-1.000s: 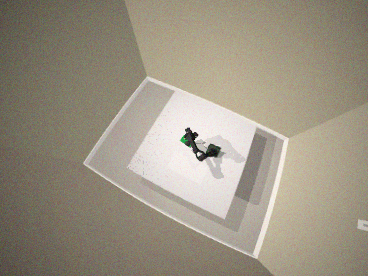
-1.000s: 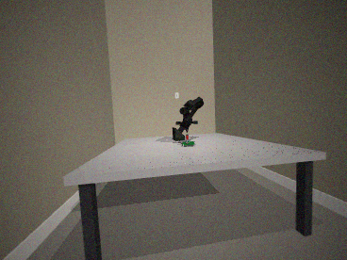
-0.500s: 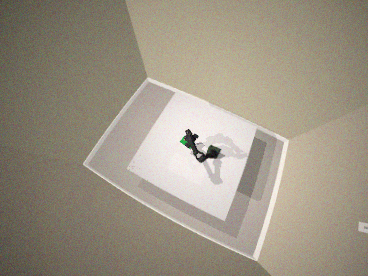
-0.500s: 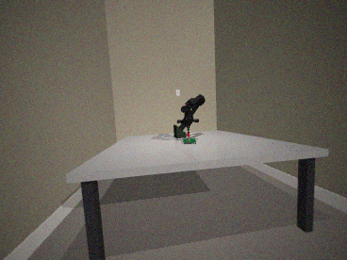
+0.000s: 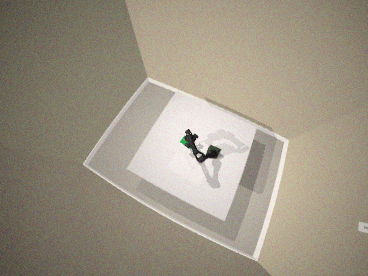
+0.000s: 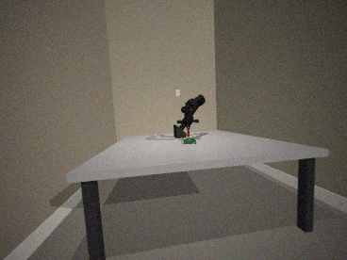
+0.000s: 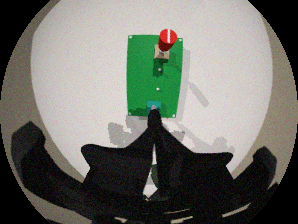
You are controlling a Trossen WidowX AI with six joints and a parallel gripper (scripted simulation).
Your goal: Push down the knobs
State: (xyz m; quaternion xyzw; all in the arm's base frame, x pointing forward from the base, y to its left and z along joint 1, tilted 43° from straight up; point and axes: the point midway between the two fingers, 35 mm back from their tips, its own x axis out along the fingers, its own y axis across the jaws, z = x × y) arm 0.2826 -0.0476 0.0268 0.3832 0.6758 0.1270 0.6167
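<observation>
The red knob lies 90 mm ahead of my gripper tip, 40 mm to the right of it and 10 mm below it. The rest, counted from my gripper tip: potentiometer 90 mm ahead, 40 mm to the right, 30 mm below.
</observation>
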